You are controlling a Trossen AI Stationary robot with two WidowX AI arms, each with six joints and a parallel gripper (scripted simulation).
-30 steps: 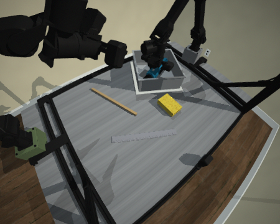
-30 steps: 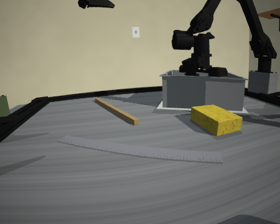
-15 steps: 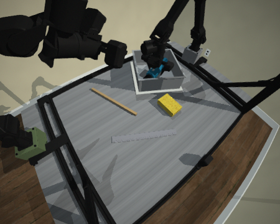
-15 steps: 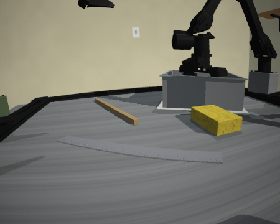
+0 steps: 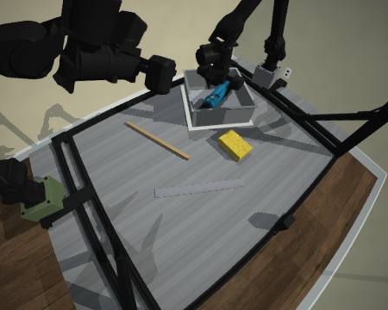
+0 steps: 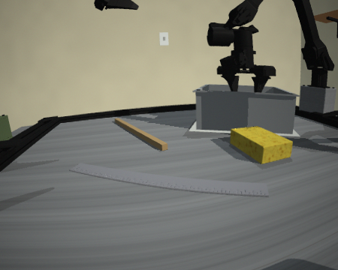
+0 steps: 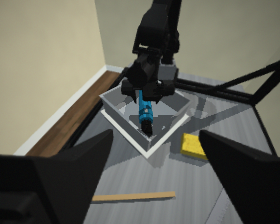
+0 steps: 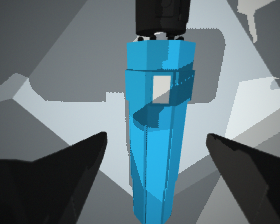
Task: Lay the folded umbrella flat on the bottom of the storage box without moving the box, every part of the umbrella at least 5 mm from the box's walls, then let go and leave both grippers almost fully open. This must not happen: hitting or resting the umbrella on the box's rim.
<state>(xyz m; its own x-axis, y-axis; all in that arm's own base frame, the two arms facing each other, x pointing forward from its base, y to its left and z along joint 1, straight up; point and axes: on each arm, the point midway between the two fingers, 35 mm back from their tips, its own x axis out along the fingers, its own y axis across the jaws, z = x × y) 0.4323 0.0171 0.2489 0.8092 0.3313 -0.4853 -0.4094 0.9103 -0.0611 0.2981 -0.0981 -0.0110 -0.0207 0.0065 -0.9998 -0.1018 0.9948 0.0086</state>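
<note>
Right now my right hand is 50 mm above the grey storage box. Also, from my right hand: wooden stick 20 mm behind, 320 mm to the left, 90 mm below; grey ruler 280 mm behind, 310 mm to the left, 100 mm below; folded umbrella 60 mm below.
</note>
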